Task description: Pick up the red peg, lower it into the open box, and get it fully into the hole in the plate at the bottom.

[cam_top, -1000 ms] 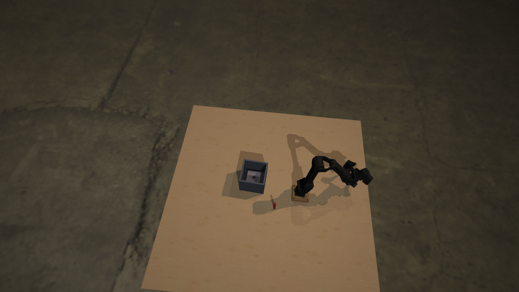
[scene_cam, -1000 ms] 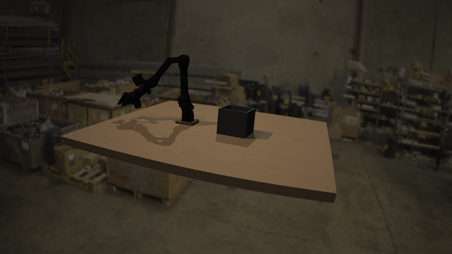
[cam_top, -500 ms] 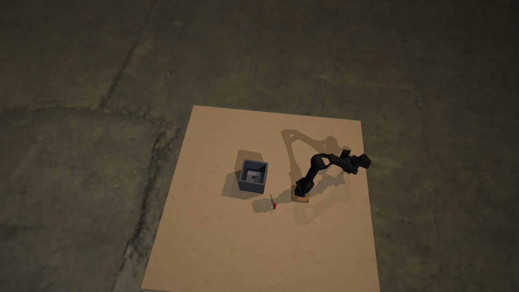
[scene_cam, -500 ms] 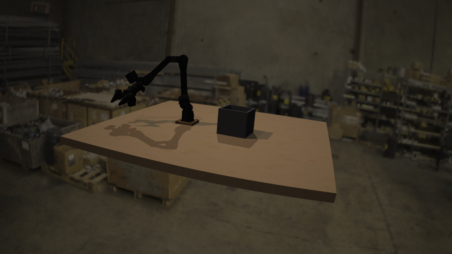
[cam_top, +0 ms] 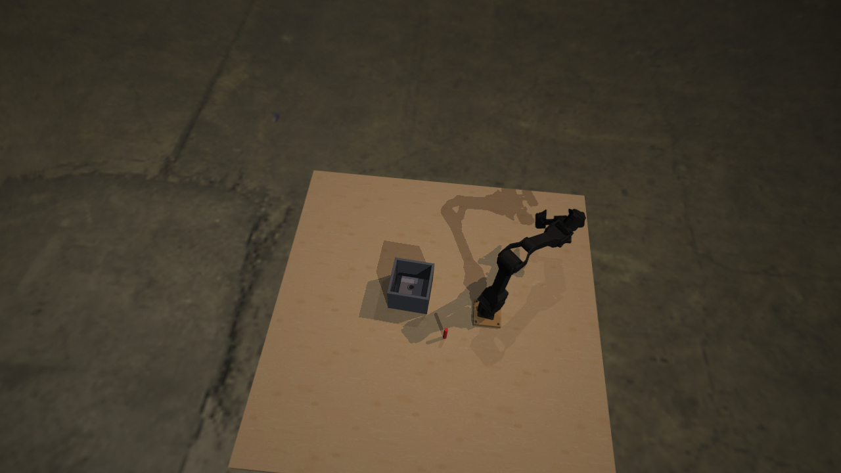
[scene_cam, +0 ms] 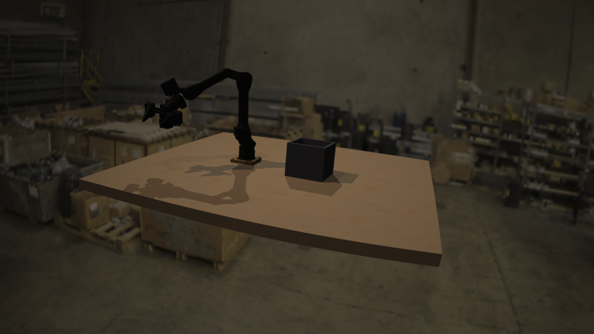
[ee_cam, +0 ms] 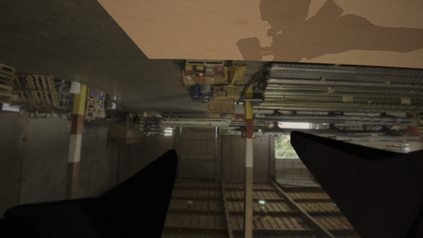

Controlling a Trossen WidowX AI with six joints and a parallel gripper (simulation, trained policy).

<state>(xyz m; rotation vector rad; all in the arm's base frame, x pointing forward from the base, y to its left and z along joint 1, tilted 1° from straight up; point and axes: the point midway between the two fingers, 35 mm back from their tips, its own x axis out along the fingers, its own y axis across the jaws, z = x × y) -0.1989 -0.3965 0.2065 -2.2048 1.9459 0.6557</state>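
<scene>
My gripper tip is now 58 cm to the right of the red peg, 34 cm short of it and 16 cm above it. Also, from my gripper tip: light grey plate: 51 cm ahead, 43 cm to the left, 15 cm below.
</scene>
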